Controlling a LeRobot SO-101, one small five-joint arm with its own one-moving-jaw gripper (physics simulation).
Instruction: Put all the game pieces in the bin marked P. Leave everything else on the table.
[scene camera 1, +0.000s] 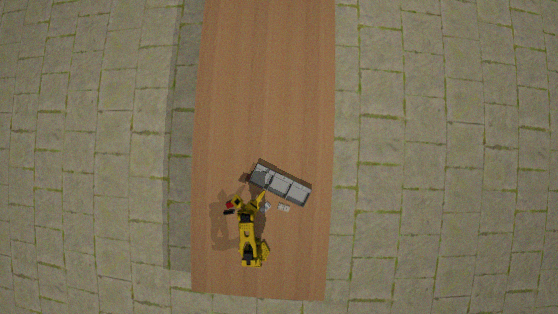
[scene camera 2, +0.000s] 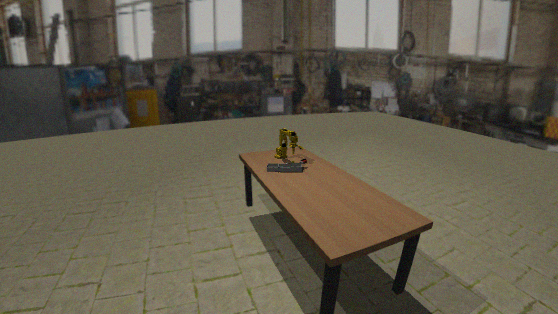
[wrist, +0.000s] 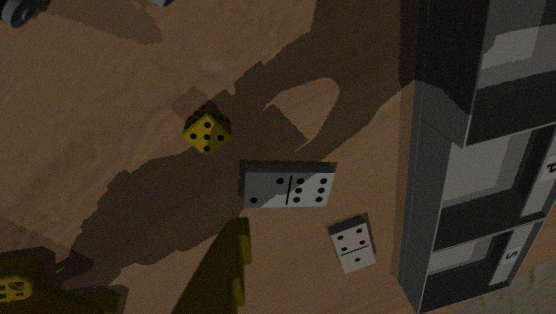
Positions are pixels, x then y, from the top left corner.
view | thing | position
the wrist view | grey three-compartment bin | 472, 213
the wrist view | white domino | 351, 240
